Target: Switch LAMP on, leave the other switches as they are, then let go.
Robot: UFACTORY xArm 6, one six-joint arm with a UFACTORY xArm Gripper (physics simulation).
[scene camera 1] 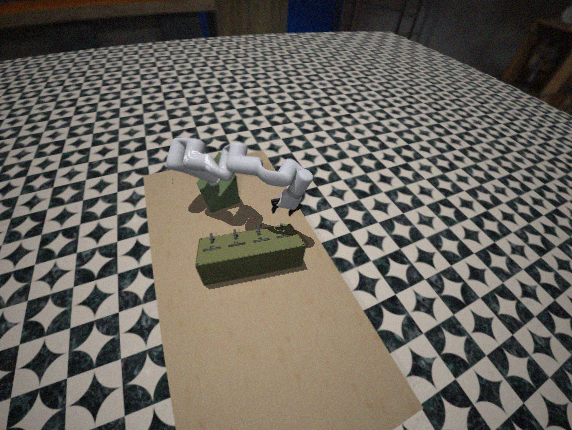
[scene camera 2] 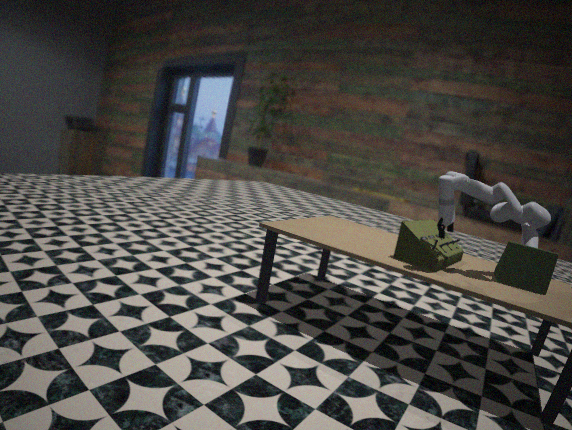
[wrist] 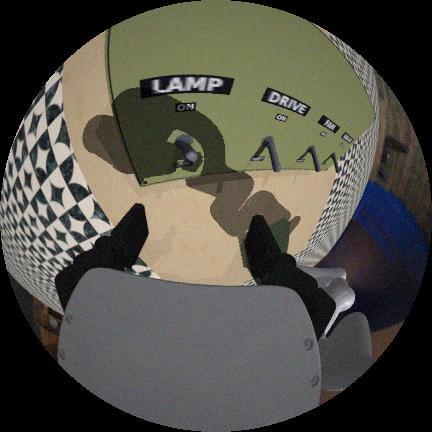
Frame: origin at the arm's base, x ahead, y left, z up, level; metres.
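Seen in the pictures: gripper, fingertip midpoint: point(scene camera 1: 281, 212) point(scene camera 2: 446, 234) point(wrist: 196, 223); arm's base, link origin: point(scene camera 2: 528, 259).
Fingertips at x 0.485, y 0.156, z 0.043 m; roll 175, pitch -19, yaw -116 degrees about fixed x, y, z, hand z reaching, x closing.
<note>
Offsets run from my fingertips to a thing's top centre. Level surfaces: height alone.
The green switch panel point(scene camera 1: 250, 267) point(scene camera 2: 412, 242) point(wrist: 250, 50) stands on the table. In the wrist view, the LAMP label {dy -0.044, dx +0.104, dz -0.045 m} point(wrist: 186, 85) is above the grey LAMP lever {dy -0.021, dx +0.039, dz -0.037 m} point(wrist: 186, 148). This lever looks shorter and tilted differently from the DRIVE lever {dy -0.130, dx -0.013, dz -0.050 m} point(wrist: 272, 155), the FAN lever {dy -0.243, dx -0.053, dz -0.050 m} point(wrist: 314, 157) and the far lever {dy -0.356, dx -0.093, dz -0.050 m} point(wrist: 334, 162), which point away from their ON marks. The far lever's label is too small to read. My gripper point(scene camera 1: 283, 213) point(scene camera 2: 445, 232) point(wrist: 196, 223) is wide open and empty, apart from the LAMP lever and raised off the panel on its lever side.
A dark green block point(scene camera 1: 220, 195) point(scene camera 2: 525, 267) point(wrist: 282, 235) stands by the arm's base, behind the panel in scene camera 1. The wooden table {dz -0.183 m} point(scene camera 1: 280, 340) point(scene camera 2: 320, 227) has an edge near the panel's LAMP end. The arm's shadow falls across the LAMP end.
</note>
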